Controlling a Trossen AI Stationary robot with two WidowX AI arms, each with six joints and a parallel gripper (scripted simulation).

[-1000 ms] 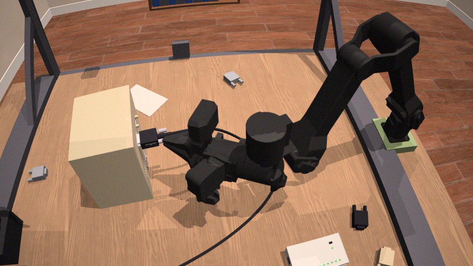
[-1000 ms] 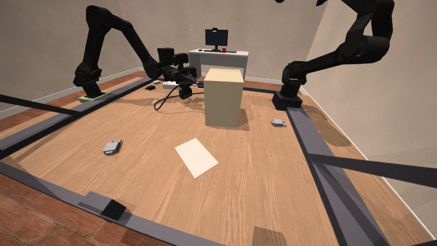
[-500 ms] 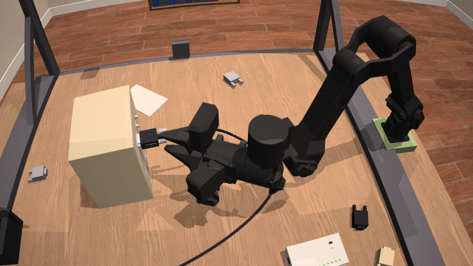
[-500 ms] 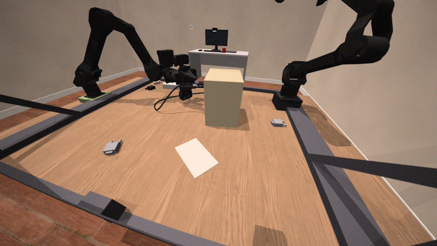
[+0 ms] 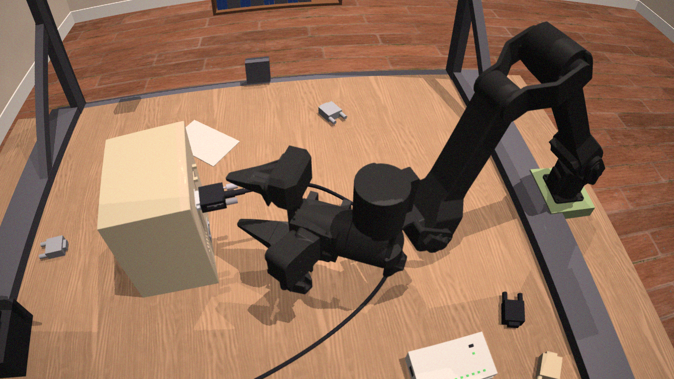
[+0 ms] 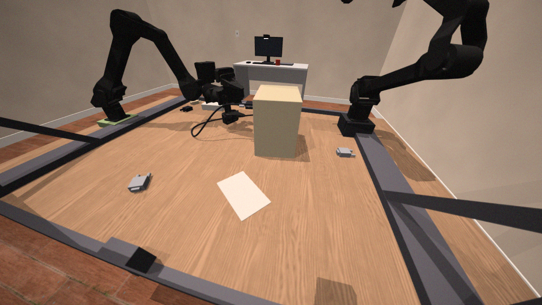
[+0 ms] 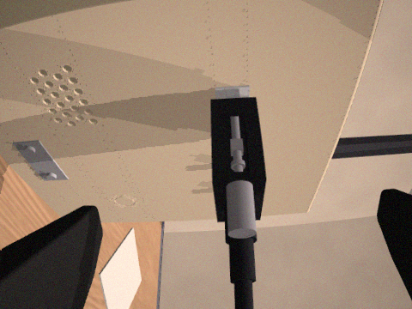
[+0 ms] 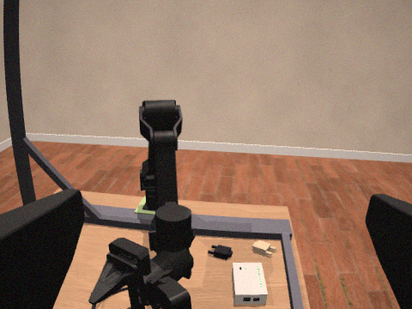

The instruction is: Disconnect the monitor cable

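My left gripper is now 30 mm past the black monitor plug and 40 mm to the left of it. The rest, counted from my left hand: white device 250 mm ahead, 170 mm to the left, 110 mm below; white sheet 280 mm behind, 60 mm to the right, 120 mm below; beige box 60 mm behind, 130 mm to the right, 40 mm below.
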